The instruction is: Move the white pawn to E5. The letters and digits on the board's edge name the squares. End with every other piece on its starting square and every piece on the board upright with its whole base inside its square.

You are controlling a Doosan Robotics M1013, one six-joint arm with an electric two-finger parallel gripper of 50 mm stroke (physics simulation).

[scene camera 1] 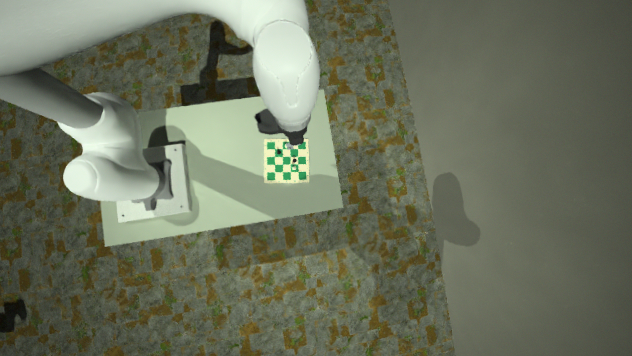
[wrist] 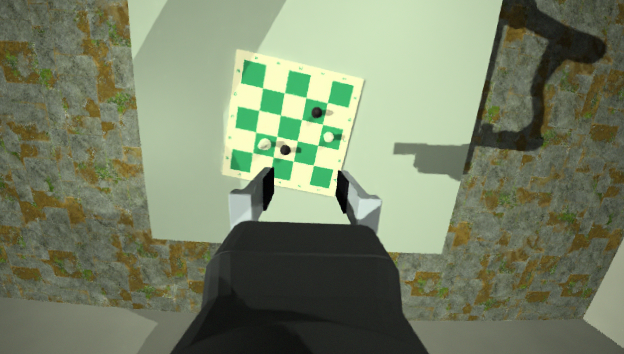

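Pixels of known places: gripper, between the fingertips: [scene camera 1: 289,140] [wrist: 305,181]; arm's base, origin of its link: [scene camera 1: 152,181].
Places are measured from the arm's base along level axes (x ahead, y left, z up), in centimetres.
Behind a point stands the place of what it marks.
Note:
The green and cream board [scene camera 1: 266,182] @[x 51.6, y -5.8, z -2.3 cm] [wrist: 230,167] @[x 70.8, y -6.4, z -2.3 cm] has small edge marks that are too blurred to read. In the wrist view, one white piece [wrist: 328,136] @[x 62.8, y 10.7, z 0.7 cm] with a small round head is on a green square in the right-hand column. Another white piece [wrist: 264,144] @[x 65.4, y 0.2, z 0.7 cm] [scene camera 1: 294,168] @[x 65.9, y -0.8, z 0.6 cm] is on a green square near the lower left. I cannot tell for sure which is the pawn. My gripper [wrist: 305,181] @[x 65.8, y 7.2, z 19.8 cm] [scene camera 1: 290,146] @[x 65.8, y 7.2, z 19.8 cm] is open and empty, above the board's near edge in the wrist view. In the scene view its tips overlap the top row and partly hide the first white piece.
A black piece [wrist: 285,149] @[x 65.8, y 3.7, z 0.6 cm] [scene camera 1: 294,160] @[x 66.3, y 3.1, z 0.6 cm] stands on a cream square right beside the lower-left white piece. Another black piece [wrist: 316,112] @[x 59.2, y 8.2, z 0.8 cm] [scene camera 1: 279,151] @[x 59.5, y 8.3, z -0.1 cm] stands on a green square near the right-hand white piece. The board lies on a pale table [scene camera 1: 225,200] @[x 31.2, y -12.3, z -2.9 cm] [wrist: 190,210] @[x 80.7, y -14.3, z -2.9 cm]. The arm's base plate [scene camera 1: 185,200] @[x 14.4, y -10.3, z 0.0 cm] is at its left.

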